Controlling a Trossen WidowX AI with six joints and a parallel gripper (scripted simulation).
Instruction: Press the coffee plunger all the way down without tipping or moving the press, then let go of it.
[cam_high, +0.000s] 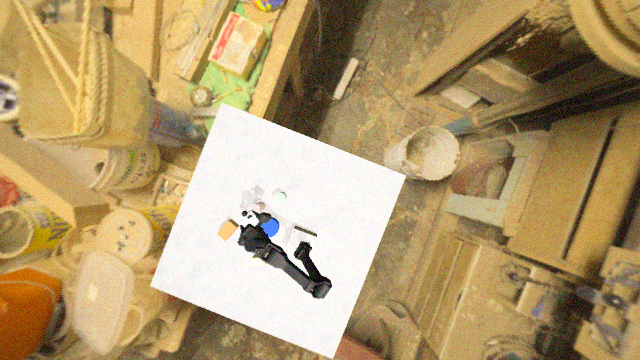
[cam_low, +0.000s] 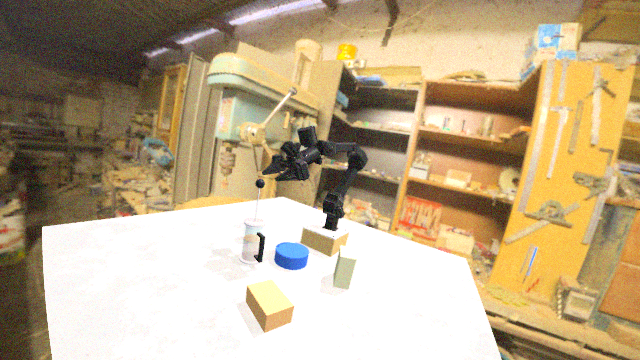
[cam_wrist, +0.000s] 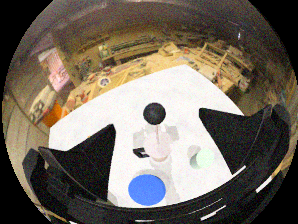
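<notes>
The coffee press is 160 mm below my gripper tip and 30 mm ahead of it. Also, from my gripper tip: blue round disc 270 mm below, 100 mm to the left, 60 mm behind.
</notes>
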